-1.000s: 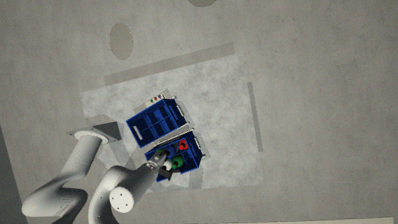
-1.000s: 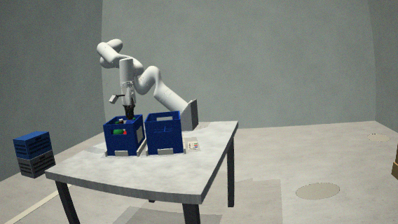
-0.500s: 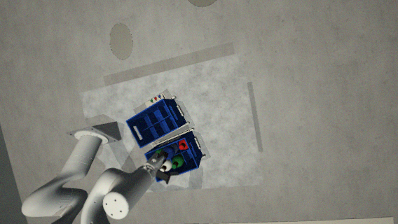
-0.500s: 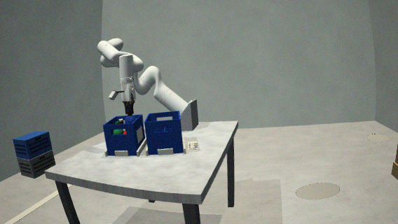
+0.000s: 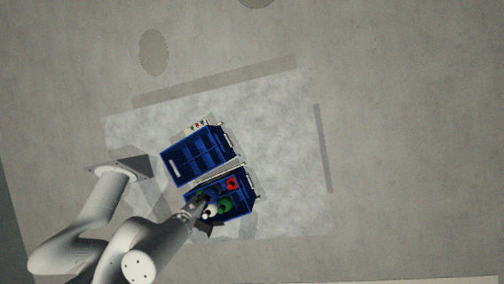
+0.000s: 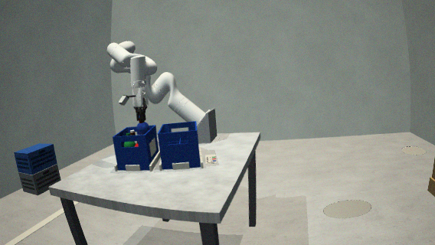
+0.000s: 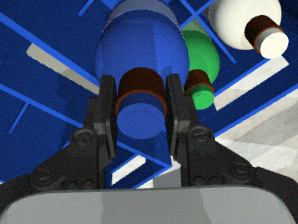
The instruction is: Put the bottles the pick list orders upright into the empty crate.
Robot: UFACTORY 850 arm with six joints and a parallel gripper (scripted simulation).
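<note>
Right now my hand is 70 mm above the blue-label bottle and 10 mm past it. From my hand the other things lie so: red-label bottle: 160 mm below, 90 mm ahead, 20 mm to the left; then green-label bottle: 160 mm below, 90 mm behind, 20 mm to the right; then white-label bottle: 160 mm below, 100 mm to the right, 60 mm behind.
</note>
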